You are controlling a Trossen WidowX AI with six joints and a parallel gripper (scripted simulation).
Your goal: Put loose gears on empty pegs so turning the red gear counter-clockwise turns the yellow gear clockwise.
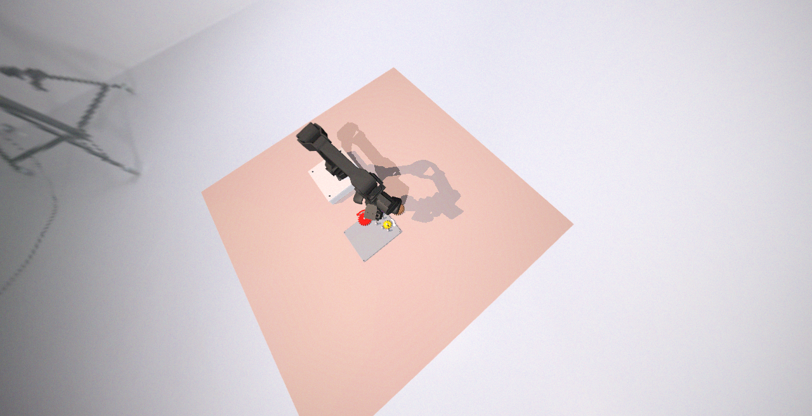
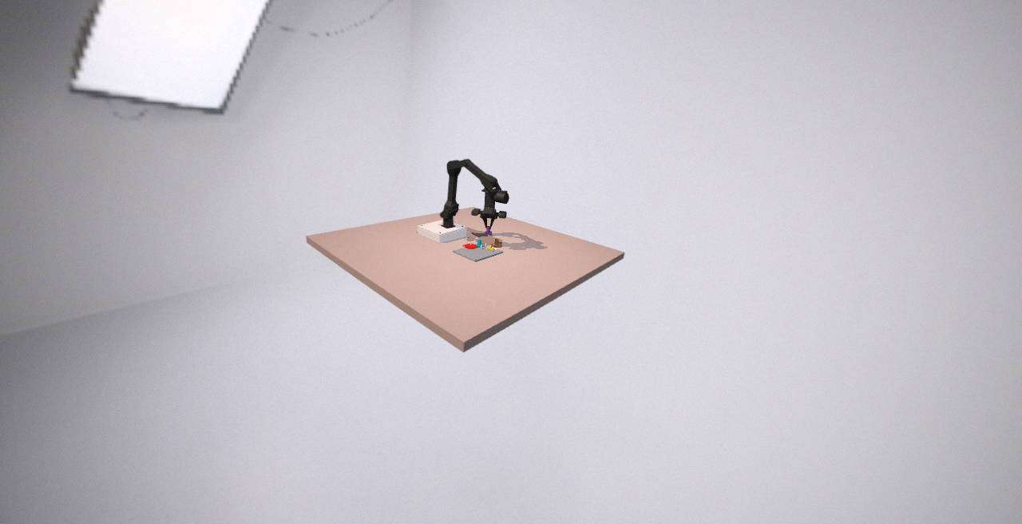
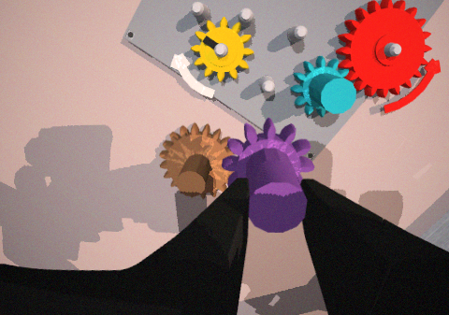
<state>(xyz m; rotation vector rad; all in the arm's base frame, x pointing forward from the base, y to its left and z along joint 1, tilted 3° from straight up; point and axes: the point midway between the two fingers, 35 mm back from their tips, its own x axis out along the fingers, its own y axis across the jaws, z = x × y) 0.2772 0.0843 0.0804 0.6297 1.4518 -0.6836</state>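
My gripper tip is 10 mm past the teal gear, 50 mm to the left of it and 80 mm above it. Also, from my gripper tip: yellow gear (50 mm ahead, 20 mm to the right, 90 mm below); then purple gear (10 mm below); then brown gear (10 mm ahead, 60 mm to the left, 90 mm below).
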